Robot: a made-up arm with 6 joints.
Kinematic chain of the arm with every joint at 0, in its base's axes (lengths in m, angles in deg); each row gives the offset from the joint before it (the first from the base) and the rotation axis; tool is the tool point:
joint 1: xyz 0 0 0.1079 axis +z
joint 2: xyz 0 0.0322 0 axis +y
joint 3: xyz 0 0 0.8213 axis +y
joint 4: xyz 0 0 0.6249 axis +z
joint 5: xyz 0 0 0 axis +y
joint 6: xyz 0 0 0.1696 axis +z
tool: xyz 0 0 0
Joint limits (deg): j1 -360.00..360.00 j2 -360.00..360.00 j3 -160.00..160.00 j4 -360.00..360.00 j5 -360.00..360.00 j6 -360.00..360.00
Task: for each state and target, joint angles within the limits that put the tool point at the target. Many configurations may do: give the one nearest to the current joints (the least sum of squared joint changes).
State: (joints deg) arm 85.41 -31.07 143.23 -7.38 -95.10 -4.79
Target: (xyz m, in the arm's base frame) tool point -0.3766 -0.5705 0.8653
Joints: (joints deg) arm 62.22 -79.52 106.65 -12.10 -98.73 -4.79
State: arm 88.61 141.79 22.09 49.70 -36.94 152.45
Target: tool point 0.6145 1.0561 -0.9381
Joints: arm 60.07 129.21 5.18 48.85 -17.21 152.45
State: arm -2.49 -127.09 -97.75 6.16 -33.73 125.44
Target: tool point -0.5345 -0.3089 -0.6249
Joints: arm 30.94 -89.81 -97.76 11.99 -39.39 125.44
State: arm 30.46 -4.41 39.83 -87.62 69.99 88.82
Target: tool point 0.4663 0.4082 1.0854
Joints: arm 53.30 -2.52 75.70 -77.67 78.06 88.82
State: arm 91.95 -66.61 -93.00 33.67 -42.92 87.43
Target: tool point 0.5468 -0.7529 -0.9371
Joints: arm 124.86 -110.35 -52.95 38.01 -28.91 87.43
